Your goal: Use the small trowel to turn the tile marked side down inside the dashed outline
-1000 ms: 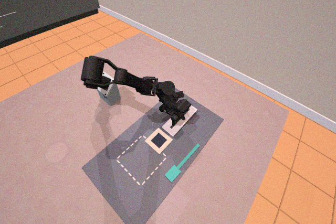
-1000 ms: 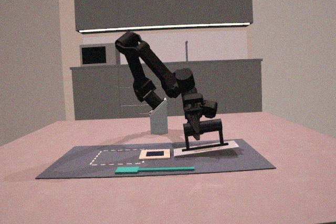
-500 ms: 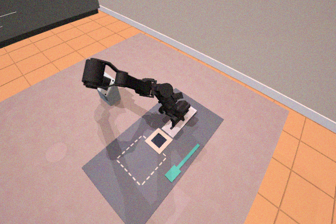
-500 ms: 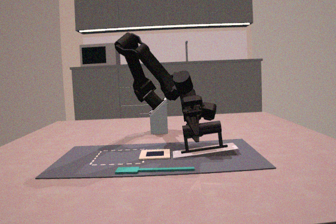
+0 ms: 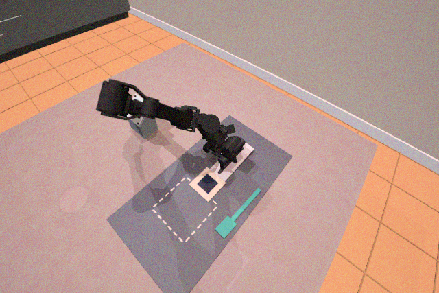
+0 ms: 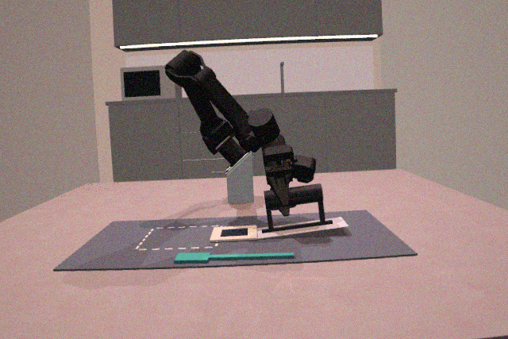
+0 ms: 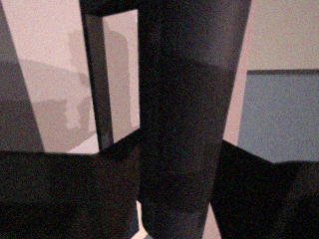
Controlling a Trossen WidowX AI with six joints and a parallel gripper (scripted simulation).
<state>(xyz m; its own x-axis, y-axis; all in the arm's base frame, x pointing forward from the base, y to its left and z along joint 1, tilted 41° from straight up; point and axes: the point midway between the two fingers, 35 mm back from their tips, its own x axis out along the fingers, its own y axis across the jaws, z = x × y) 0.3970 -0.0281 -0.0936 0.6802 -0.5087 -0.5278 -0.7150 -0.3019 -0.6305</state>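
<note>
The beige tile is 5 cm behind my gripper tip, 10 cm to the right of it and 5 cm below it. Round my gripper tip: teal flat tool (10 cm ahead, 14 cm to the right, 5 cm below); then grey mat (4 cm behind, 10 cm to the right, 7 cm below).
</note>
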